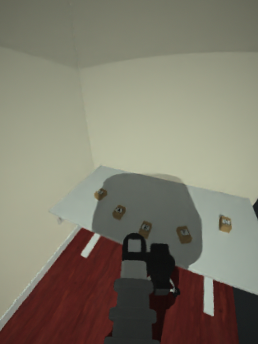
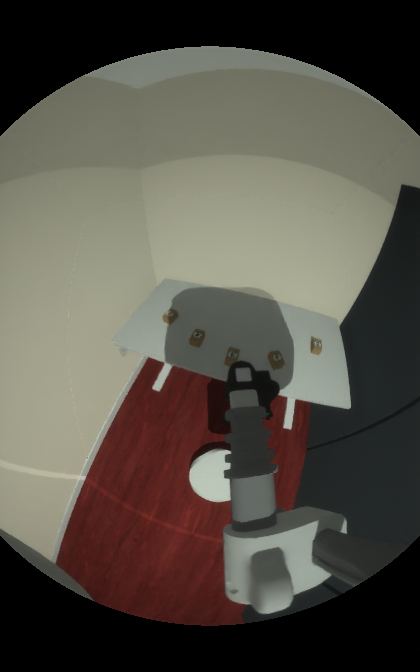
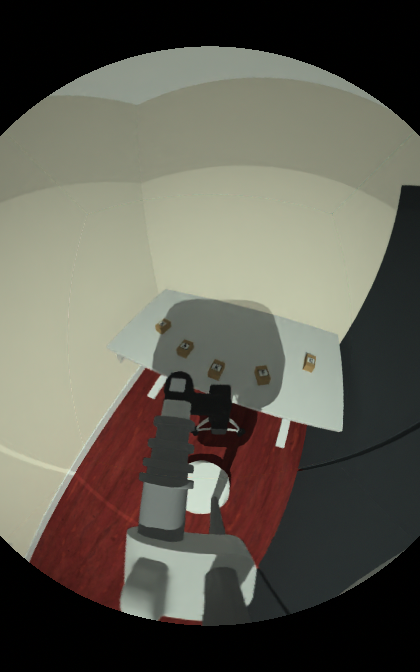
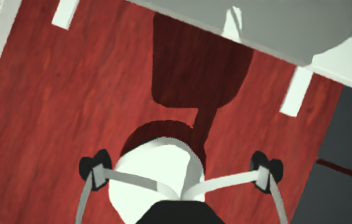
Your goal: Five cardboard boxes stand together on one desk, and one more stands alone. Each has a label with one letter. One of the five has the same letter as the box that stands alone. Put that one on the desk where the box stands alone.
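Frame: origin at the robot's base, x back, y down, z right, level; metres.
Seen in the pictures: gripper, fingertip midpoint: [image 1: 153, 293] [image 4: 180, 163]; robot's base at its link origin: [image 4: 161, 177].
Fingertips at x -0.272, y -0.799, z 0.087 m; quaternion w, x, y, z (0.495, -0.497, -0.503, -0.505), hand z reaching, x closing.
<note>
Pixels of each thing's top centre, then the offset from my fingertips to it. Level surfaces: height alone.
- pale desk at its surface level: dy +0.107 m
- first box at its top centre: [image 1: 100, 192] dx -0.685, dy +0.057, dz -0.387 m
- second box at its top centre: [image 1: 119, 210] dx -0.498, dy +0.057, dz -0.205 m
- third box at its top centre: [image 1: 145, 227] dx -0.360, dy +0.057, dz -0.017 m
- fourth box at its top centre: [image 1: 184, 232] dx -0.331, dy +0.057, dz +0.228 m
- fifth box at its top centre: [image 1: 226, 221] dx -0.413, dy +0.057, dz +0.539 m
Five cardboard boxes stand apart on a pale desk [image 1: 235, 267] [image 2: 325, 387] [image 3: 317, 407] [image 4: 295, 30]. From left to right they are the first box [image 1: 100, 194] [image 2: 170, 317] [image 3: 163, 327], the second box [image 1: 119, 212] [image 2: 197, 339] [image 3: 185, 349], the third box [image 1: 145, 230] [image 2: 232, 357] [image 3: 216, 370], the fourth box [image 1: 184, 235] [image 2: 276, 360] [image 3: 262, 376] and the fifth box [image 1: 225, 224] [image 2: 316, 346] [image 3: 309, 363]. The second reads like A, the third K, the fourth F; the others are unclear. My gripper [image 3: 218, 431] [image 4: 180, 163] is open and empty, pointing down before the desk's front edge. The lone box does not show.
Walls [image 1: 170, 115] rise behind and left of the desk. White desk legs [image 2: 289, 414] [image 4: 297, 92] stand under its front. A white round object [image 2: 210, 475] [image 3: 202, 495] [image 4: 142, 175] is low over the red floor [image 2: 140, 475], below the arm. Dark floor [image 2: 360, 460] lies to the right.
</note>
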